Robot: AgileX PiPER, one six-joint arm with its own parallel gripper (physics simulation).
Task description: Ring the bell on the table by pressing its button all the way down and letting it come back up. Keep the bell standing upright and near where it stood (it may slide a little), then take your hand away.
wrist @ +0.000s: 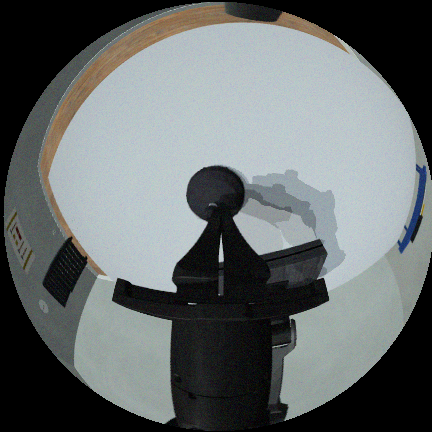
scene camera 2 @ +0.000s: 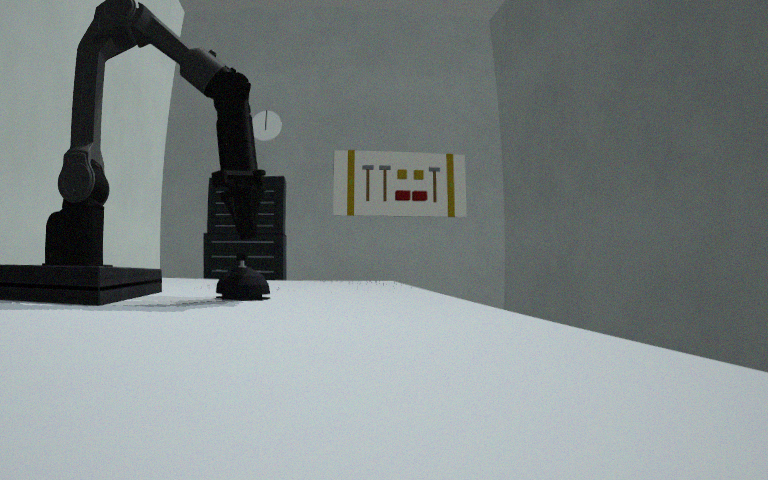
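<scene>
The dark domed bell point(scene camera 2: 243, 284) point(wrist: 212, 187) stands upright on the white table point(scene camera 2: 396, 384) point(wrist: 150, 115). Its button point(scene camera 2: 242, 259), on a short light stem, shows at the top of the dome in the scene view. In the wrist view the fingertips mostly hide the button. My gripper point(scene camera 2: 246, 236) point(wrist: 220, 215) is shut, with its fingertips together and nothing between them. It points down above the bell, with a small gap between the tips and the button in the scene view.
The arm's dark base block point(scene camera 2: 130, 283) point(wrist: 295, 262) is to the left of the bell in the scene view. A dark drawer cabinet point(scene camera 2: 274, 226) point(wrist: 65, 272) stands behind the table. A dark round object point(wrist: 253, 11) shows at the wrist view's top edge.
</scene>
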